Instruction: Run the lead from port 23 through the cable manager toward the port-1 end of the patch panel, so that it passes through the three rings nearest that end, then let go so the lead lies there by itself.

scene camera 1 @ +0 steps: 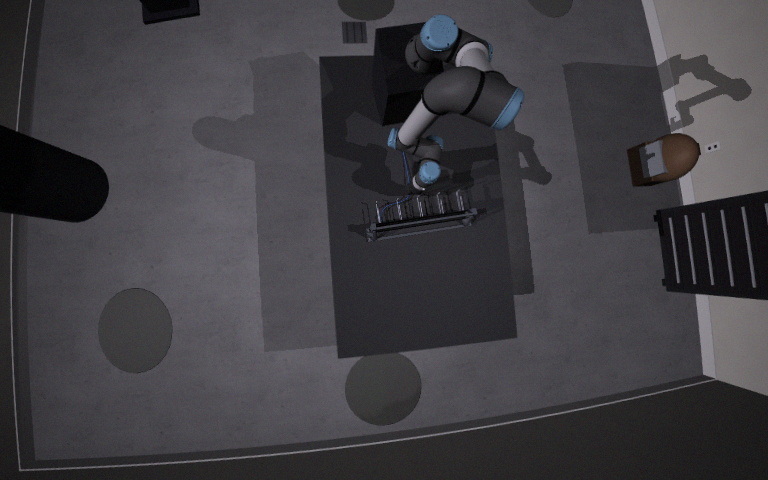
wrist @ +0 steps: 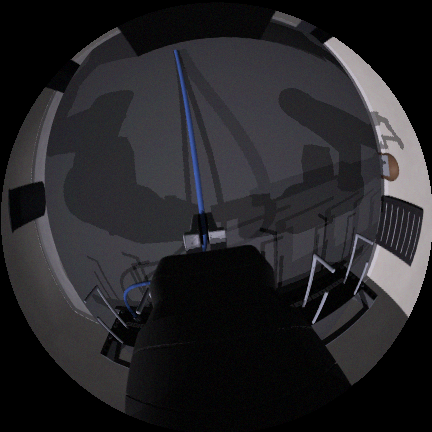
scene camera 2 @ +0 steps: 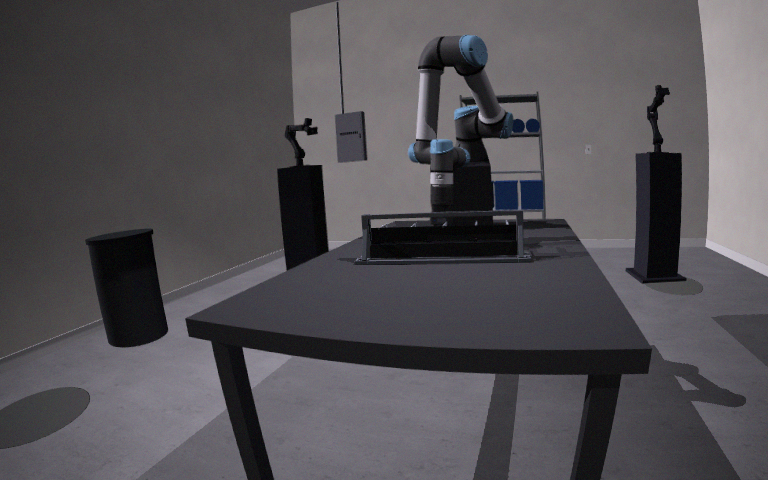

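The blue lead [scene camera 1: 405, 165] [wrist: 191, 135] runs over the table to my gripper [wrist: 202, 222], which is shut on it. Beyond the gripper, a further stretch of the lead curves at the left in the wrist view and drops to the patch panel [scene camera 1: 424, 220] [scene camera 2: 444, 249]. The gripper is on the robot side of the panel, beside the wire rings of the cable manager; its tips are hidden in both scene views. One ring [wrist: 311, 280] stands to its right in the wrist view. My gripper body hides the middle rings. I cannot tell which rings the lead passes through.
The panel's frame [scene camera 2: 441, 215] stands across the dark table [scene camera 1: 424, 294] [scene camera 2: 419, 311]. The robot's black pedestal [scene camera 1: 390, 73] is at the table's far end. A black bin [scene camera 2: 129, 288] and two pedestals with small arms [scene camera 2: 303, 215] [scene camera 2: 657, 215] stand on the floor around it.
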